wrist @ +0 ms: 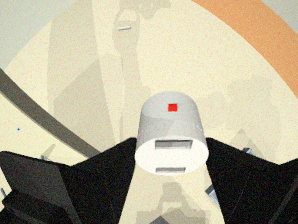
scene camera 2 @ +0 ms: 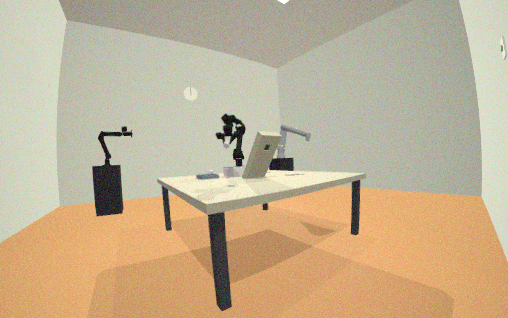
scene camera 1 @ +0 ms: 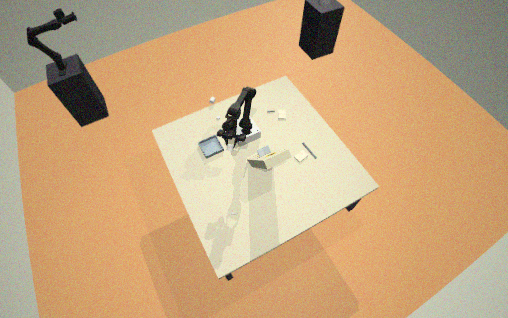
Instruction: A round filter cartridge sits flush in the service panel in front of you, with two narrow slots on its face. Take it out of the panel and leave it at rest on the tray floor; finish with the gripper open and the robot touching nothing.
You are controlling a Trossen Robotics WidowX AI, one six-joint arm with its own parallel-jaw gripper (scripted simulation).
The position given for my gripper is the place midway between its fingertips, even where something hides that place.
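Observation:
I can see my own gripper (wrist: pixel 170 144). There is a white round filter cartridge (wrist: pixel 171 141) in sight too.

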